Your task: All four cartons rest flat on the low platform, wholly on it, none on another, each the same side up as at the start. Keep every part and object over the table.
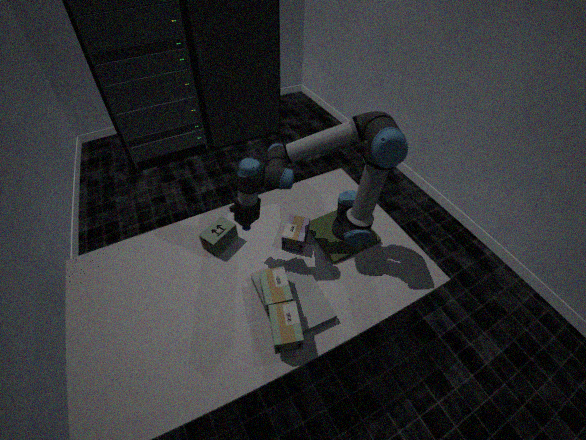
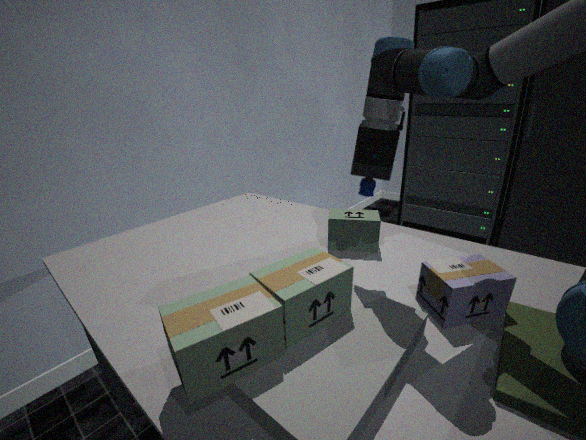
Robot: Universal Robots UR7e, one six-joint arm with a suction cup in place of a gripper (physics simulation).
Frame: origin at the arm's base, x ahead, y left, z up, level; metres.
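Seen in the pictures: hand, tool point: (image 1: 246, 227) (image 2: 366, 193).
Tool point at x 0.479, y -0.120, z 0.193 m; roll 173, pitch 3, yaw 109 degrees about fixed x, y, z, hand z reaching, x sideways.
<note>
Pixels of each thing's top centre, then the offset from my tool point to it. Level surfaces: height alone.
- green carton, top centre: (image 2: 354, 214) (image 1: 217, 229) dx +0.086, dy -0.155, dz -0.114 m
- purple carton, top centre: (image 2: 467, 269) (image 1: 296, 227) dx -0.236, dy +0.023, dz -0.120 m
- farther, top centre: (image 2: 302, 269) (image 1: 275, 284) dx +0.016, dy +0.257, dz -0.072 m
- nearer, top centre: (image 2: 218, 306) (image 1: 285, 321) dx +0.063, dy +0.405, dz -0.072 m
- low grey platform, top centre: (image 2: 324, 334) (image 1: 291, 294) dx -0.043, dy +0.283, dz -0.168 m
- pale table, surface height: dz -0.216 m
My suction gripper (image 1: 246, 228) (image 2: 367, 188) hangs with its blue cup free, above and near a green carton (image 1: 218, 236) (image 2: 353, 237). That carton stands on the table with its arrow-marked side up. A purple carton (image 1: 295, 232) (image 2: 466, 292) stands on the table, tape and label up. Two more green cartons, one farther (image 1: 276, 286) (image 2: 306, 285) and one nearer (image 1: 286, 325) (image 2: 225, 335), sit end to end along one side of the low grey platform (image 1: 314, 300) (image 2: 325, 375), tape and label up. The nearer one appears to stick out past the platform's edge.
The pale table (image 1: 150, 310) (image 2: 200, 240) carries everything. A green base plate (image 1: 324, 229) (image 2: 537, 325) lies under the arm's base, beside the purple carton. A dark server rack (image 1: 202, 90) (image 2: 412, 150) stands behind the table.
</note>
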